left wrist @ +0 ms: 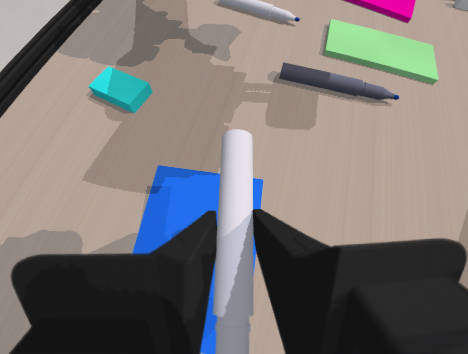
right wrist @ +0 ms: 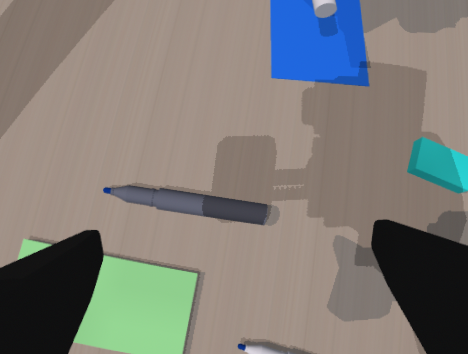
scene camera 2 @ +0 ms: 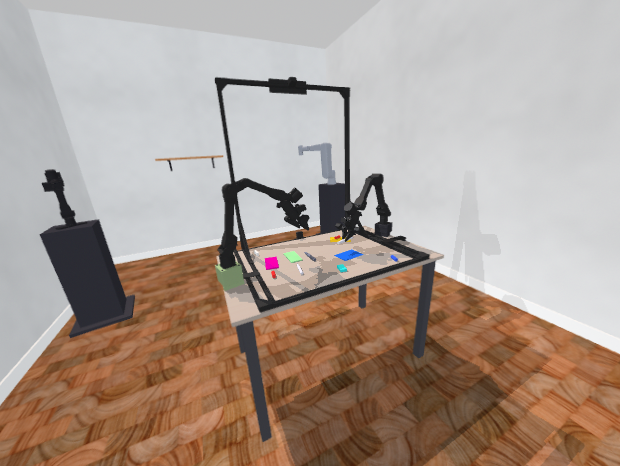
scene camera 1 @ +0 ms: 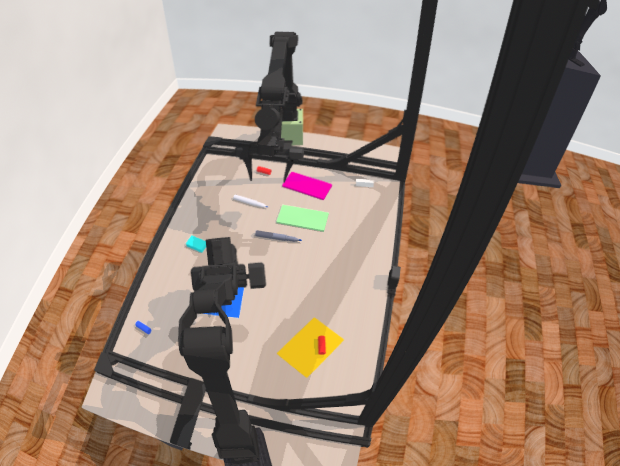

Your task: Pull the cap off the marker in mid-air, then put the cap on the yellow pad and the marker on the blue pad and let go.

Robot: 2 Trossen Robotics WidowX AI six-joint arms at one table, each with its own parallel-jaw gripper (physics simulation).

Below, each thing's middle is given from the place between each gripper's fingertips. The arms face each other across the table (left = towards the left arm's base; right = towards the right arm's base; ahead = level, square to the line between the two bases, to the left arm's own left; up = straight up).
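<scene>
The dark grey marker (right wrist: 163,199) sits 40 mm to the left of my right hand, 30 mm behind it and 190 mm below it. I find the green block (scene camera 1: 293,216) 40 mm to the right of my right hand, 90 mm behind it and 190 mm below it. The magenta block (scene camera 1: 297,182) is 100 mm behind my right hand, 180 mm to the right of it and 190 mm below it, and the cyan block (left wrist: 128,92) is 90 mm to the left of my right hand, 230 mm ahead of it and 190 mm below it. By its middle, the magenta block is nearer to my right hand than to my left gripper.
The cyan block has my left gripper 80 mm above it, 150 mm short of it and 150 mm to the left of it. By its middle, the cyan block is nearer to my left gripper than to my right hand. The dark grey marker is 100 mm behind my left hand, 190 mm to the right of it and 80 mm below it. As for the green block, it is 80 mm below my left hand, 170 mm behind it and 270 mm to the right of it, while the magenta block is 170 mm behind my left hand, 80 mm below it and 420 mm to the right of it.
</scene>
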